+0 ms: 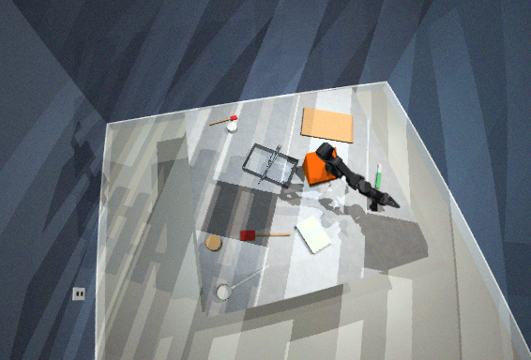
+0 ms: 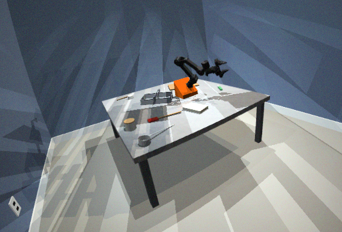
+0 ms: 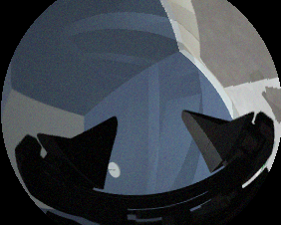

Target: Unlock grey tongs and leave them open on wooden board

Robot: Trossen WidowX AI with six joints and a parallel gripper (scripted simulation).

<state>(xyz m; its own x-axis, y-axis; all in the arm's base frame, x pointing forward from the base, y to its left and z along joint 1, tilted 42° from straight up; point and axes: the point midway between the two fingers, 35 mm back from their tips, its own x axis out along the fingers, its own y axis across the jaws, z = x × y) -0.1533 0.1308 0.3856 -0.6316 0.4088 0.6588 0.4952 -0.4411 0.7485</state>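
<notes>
My gripper tip is now 53 cm short of the roasting tin, 48 cm to the left of it and 27 cm above it. Also, from my gripper tip: wooden board 5 cm ahead, 72 cm to the right, 29 cm below; red spatula 68 cm ahead, 8 cm to the right, 29 cm below; cream slab 39 cm ahead, 2 cm to the right, 28 cm below.
</notes>
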